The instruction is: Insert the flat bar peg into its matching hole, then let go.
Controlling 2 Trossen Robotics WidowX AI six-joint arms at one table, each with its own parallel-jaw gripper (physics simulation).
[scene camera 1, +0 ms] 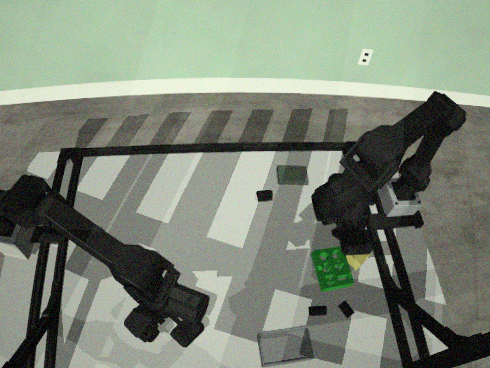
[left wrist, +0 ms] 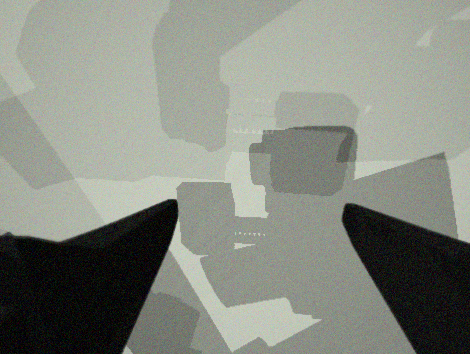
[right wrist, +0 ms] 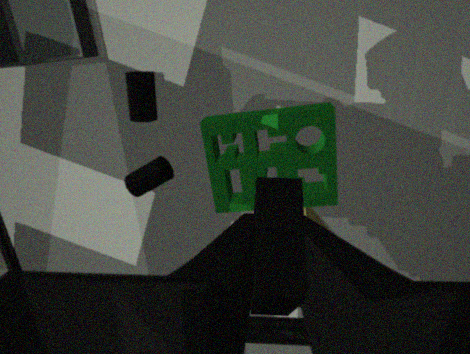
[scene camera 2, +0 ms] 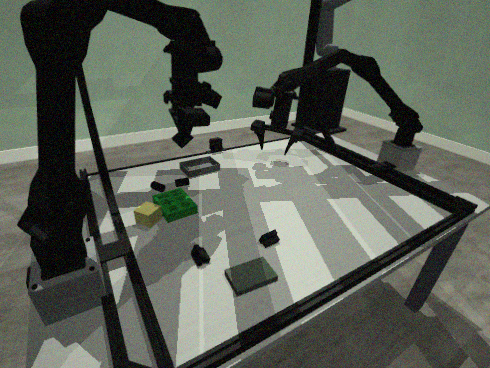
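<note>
The green board [scene camera 1: 345, 283] [scene camera 2: 181, 216] [right wrist: 218, 170] lies flat on the table with two rows of shaped holes. A plain straight slot [right wrist: 236, 181] is at its lower left in the right wrist view. My right gripper [scene camera 2: 183, 131] [right wrist: 273, 227] is shut on a black bar-shaped peg [right wrist: 278, 197], seen end-on, which hides part of the board's lower row. The gripper is well above the table in scene camera 2. The peg's full shape is hidden. My left gripper [scene camera 1: 166, 327] [scene camera 2: 274, 150] [left wrist: 259, 209] is open and empty, far from the board.
A yellow block [scene camera 1: 357, 261] [scene camera 2: 148, 215] sits against the board. Loose black pegs [scene camera 1: 317, 310] [scene camera 1: 346, 309] [scene camera 1: 264, 195] [scene camera 2: 200, 255] lie around it. A grey tray [scene camera 1: 260, 350] [scene camera 2: 201, 172] and a flat dark slab [scene camera 1: 292, 175] [scene camera 2: 251, 276] lie on either side. Black frame bars edge the table.
</note>
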